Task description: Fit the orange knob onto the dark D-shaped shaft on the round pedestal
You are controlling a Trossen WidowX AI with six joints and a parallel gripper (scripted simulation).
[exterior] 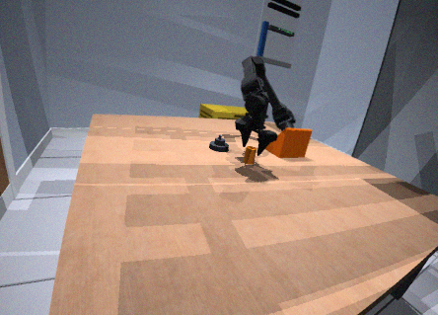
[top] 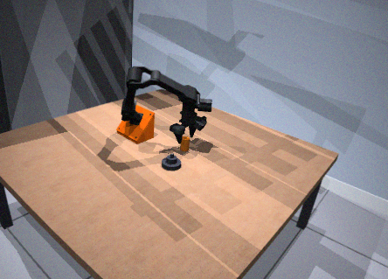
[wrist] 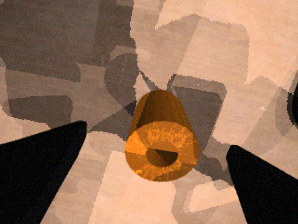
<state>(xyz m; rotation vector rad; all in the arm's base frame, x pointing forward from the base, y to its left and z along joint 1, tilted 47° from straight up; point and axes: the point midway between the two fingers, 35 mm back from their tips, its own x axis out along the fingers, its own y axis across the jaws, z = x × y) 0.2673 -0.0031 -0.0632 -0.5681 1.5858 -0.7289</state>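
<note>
The orange knob lies 20 mm below my gripper tip. Round my gripper tip: round pedestal: 160 mm to the right, 40 mm ahead, 20 mm below.
</note>
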